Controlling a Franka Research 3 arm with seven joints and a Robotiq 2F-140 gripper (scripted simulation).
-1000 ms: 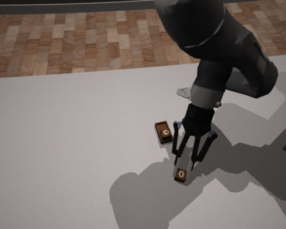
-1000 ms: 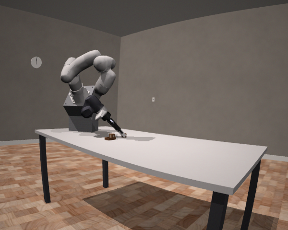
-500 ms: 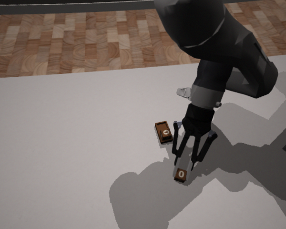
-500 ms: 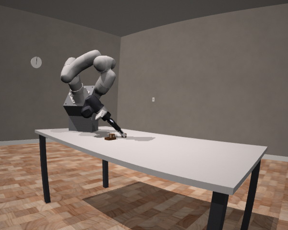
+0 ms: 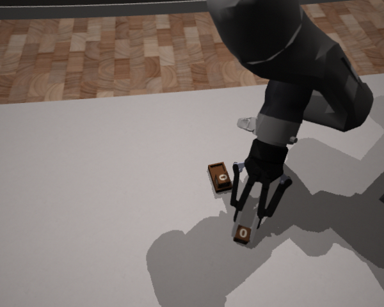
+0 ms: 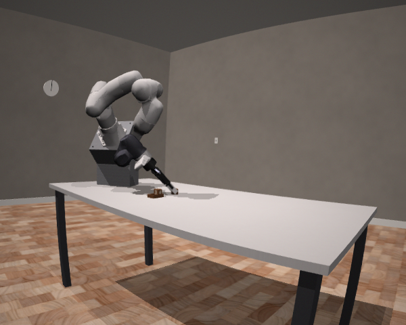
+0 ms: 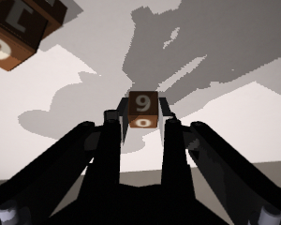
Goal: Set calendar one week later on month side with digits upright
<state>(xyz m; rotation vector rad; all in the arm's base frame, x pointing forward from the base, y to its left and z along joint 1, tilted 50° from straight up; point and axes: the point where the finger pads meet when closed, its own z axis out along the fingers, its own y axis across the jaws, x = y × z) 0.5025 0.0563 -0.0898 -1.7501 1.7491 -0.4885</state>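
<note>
My gripper is now 2 cm to the right of the cube, 2 cm above it and 1 cm short of it.
</note>
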